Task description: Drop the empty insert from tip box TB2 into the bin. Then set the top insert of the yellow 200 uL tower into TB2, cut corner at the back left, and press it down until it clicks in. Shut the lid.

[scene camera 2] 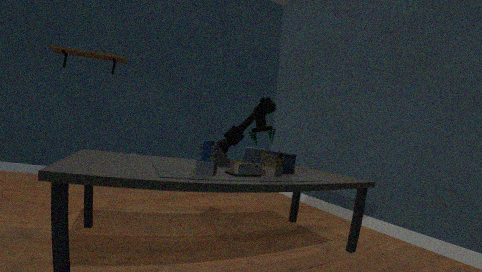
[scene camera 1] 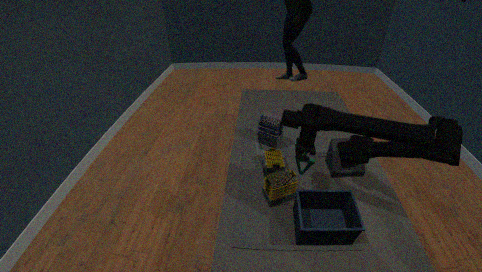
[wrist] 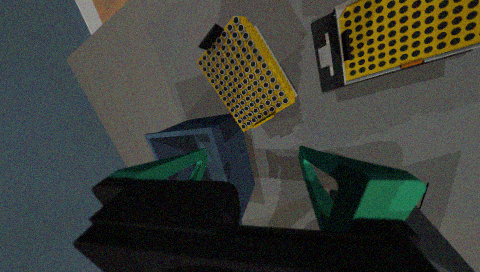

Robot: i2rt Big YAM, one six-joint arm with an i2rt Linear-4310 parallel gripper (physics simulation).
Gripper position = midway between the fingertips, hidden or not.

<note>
My gripper (wrist: 250,152) is open, with nothing in its grasp. Also in view: a yellow insert (wrist: 371,43). A blue-grey insert tower (scene camera 1: 270,131) rests on a grey mat (wrist: 414,120).
The wrist view misses the blue-grey insert tower: it is out of frame.
</note>
